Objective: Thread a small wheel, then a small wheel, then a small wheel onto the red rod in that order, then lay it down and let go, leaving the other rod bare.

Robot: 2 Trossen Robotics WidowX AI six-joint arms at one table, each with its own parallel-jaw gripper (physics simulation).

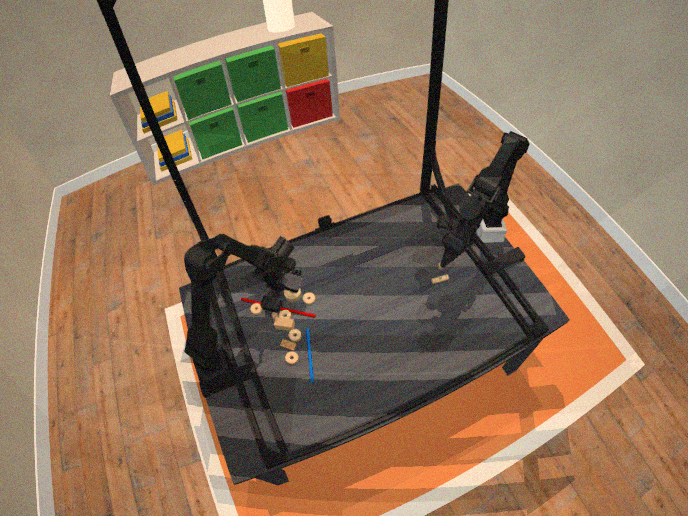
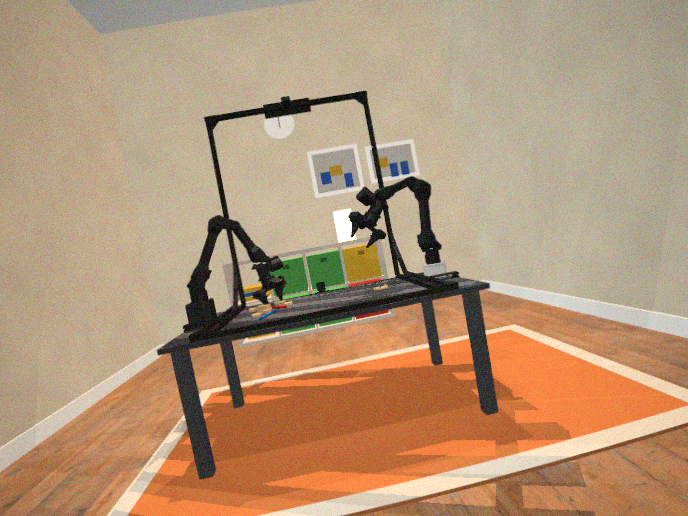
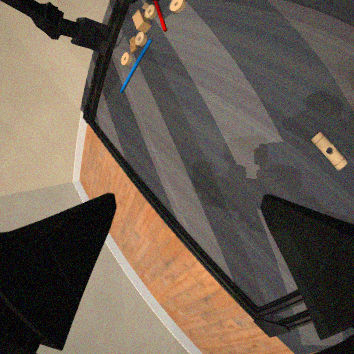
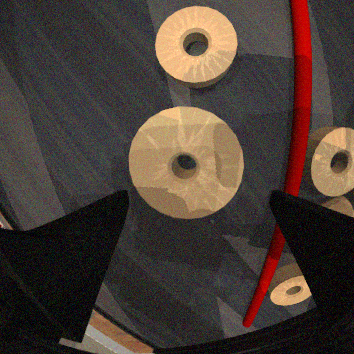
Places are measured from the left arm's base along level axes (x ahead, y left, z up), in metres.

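Pixels of known places: left gripper, between the fingertips: (image 1: 445, 264) (image 2: 359, 242) (image 3: 190, 201); right gripper, between the fingertips: (image 1: 285, 294) (image 2: 275, 304) (image 4: 201, 197); left arm's base, origin of its link: (image 1: 492, 220) (image 2: 433, 263); right arm's base, origin of its link: (image 1: 209, 362) (image 2: 199, 301) (image 3: 76, 30).
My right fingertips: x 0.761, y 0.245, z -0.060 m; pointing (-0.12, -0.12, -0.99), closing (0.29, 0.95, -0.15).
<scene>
For each thing: its top centre in the pictures, then the offset to it from my right fingertips.
- red rod, centre of its top: (image 4: 287, 221) (image 1: 276, 306) 0.028 m ahead, 0.049 m left, 0.002 m up
- blue rod, centre of its top: (image 1: 309, 354) (image 3: 132, 66) 0.089 m back, 0.224 m left, 0.002 m up
- larger wheel, centre of its top: (image 4: 182, 167) (image 1: 292, 291) 0.023 m back, 0.003 m right, 0.013 m up
- wooden block, centre of its top: (image 1: 283, 322) (image 3: 137, 18) (image 2: 263, 305) 0.004 m back, 0.118 m left, 0.023 m up
- smaller block, centre of its top: (image 1: 288, 344) (image 3: 131, 43) 0.018 m back, 0.188 m left, 0.001 m up
- pale wooden piece with a hole, centre of its top: (image 3: 329, 150) (image 1: 440, 277) 0.528 m back, 0.034 m right, 0.012 m up
The red rod (image 1: 302, 312) (image 3: 160, 16) (image 4: 301, 90) lies flat, with no wheel on its visible parts. Small wheels lie flat near it: one (image 1: 304, 299) (image 4: 167, 45) beyond the larger wheel, one (image 1: 251, 308) (image 4: 279, 299) near its left end, and one (image 4: 320, 167) beside its middle. More small wheels (image 1: 290, 336) (image 1: 287, 358) lie towards the blue rod (image 1: 310, 355) (image 3: 136, 66), which is bare. My right gripper (image 2: 272, 298) (image 4: 201, 197) is open above a larger wheel (image 4: 150, 160), holding nothing. My left gripper (image 2: 361, 239) (image 3: 190, 201) is open, empty and high above the table.
A wooden block (image 1: 283, 323) (image 3: 141, 21) and a smaller block (image 1: 287, 344) lie among the wheels. A pale wooden piece with a hole (image 1: 435, 279) (image 3: 321, 141) lies apart on the right of the table. The frame's uprights (image 1: 435, 99) rise at the table's far edge.
</scene>
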